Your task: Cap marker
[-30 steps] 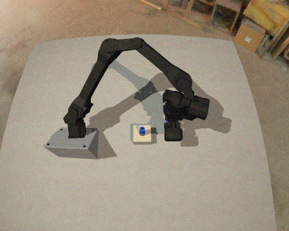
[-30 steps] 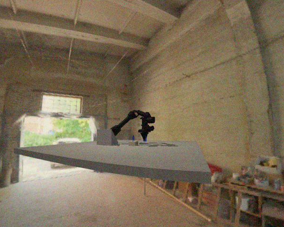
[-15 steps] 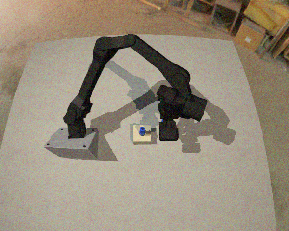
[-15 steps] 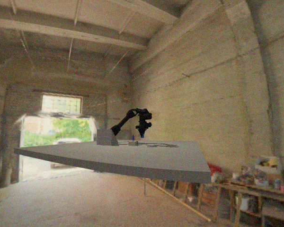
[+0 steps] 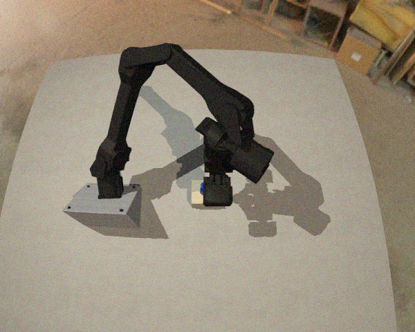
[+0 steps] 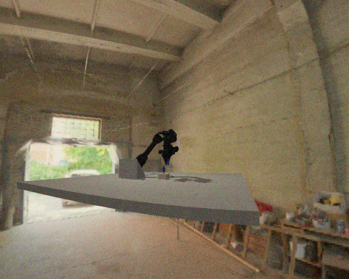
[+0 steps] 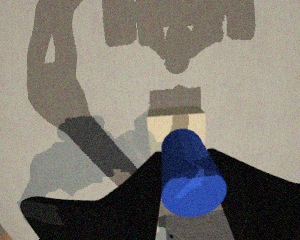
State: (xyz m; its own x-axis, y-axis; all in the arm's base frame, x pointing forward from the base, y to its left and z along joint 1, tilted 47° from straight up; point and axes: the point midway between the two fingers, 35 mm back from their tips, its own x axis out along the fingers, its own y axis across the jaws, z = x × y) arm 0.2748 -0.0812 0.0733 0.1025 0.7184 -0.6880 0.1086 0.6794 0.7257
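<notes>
My gripper tip is 10 cm above the holder block and 3 cm past it. Round my gripper tip: blue cap (1 cm above).
</notes>
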